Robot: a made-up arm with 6 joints. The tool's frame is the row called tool.
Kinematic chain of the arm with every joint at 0, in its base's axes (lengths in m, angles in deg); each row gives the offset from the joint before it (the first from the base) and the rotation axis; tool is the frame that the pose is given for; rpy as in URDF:
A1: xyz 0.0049 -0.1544 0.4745 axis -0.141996 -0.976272 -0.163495
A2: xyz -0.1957 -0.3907 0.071 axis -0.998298 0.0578 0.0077
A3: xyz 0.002 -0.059 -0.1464 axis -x
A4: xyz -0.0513 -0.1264 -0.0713 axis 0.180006 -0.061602 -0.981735
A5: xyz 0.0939 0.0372 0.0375 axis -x
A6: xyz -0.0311 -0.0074 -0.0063 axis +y
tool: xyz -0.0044 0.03 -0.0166 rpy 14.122 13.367 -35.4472
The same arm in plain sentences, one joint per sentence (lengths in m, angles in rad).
The arm has six revolute joints in a row. What follows holds with every joint at zero, and every direction is one of the base frame's. The first joint lies 0.0049 m along +x and 0.1544 m along -y and 0.4745 m along +z from the base frame's origin and rotates about the direction (-0.141996, -0.976272, -0.163495). The second joint lies 0.1957 m along -x and 0.3907 m along -y and 0.071 m along +z from the first joint and rotates about the direction (-0.998298, 0.0578, 0.0077). The third joint lies 0.002 m along +x and 0.059 m along -y and 0.1464 m along -z from the second joint and rotates about -x. The fourth joint lies 0.0513 m along -x and 0.1264 m along -y and 0.0713 m along -z from the third joint and rotates about the direction (0.180006, -0.061602, -0.981735). The fifth joint lies 0.0939 m along +x and 0.0372 m along +y and 0.0375 m along +z from the fourth joint and rotates about -x. The sixth joint lies 0.0311 m along -x and 0.0074 m along -y and 0.0063 m along -z from the fifth joint and rotates about +y. The tool frame, which is the frame that the pose is given for, lies 0.0044 m along -x and 0.03 m along +y and 0.0166 m along -z from the sixth joint; its axes are the base frame's turned by roll 0.2465, pitch 0.2333 and yaw -0.6187 rad (as in URDF: about the fixed x, then y, then z).
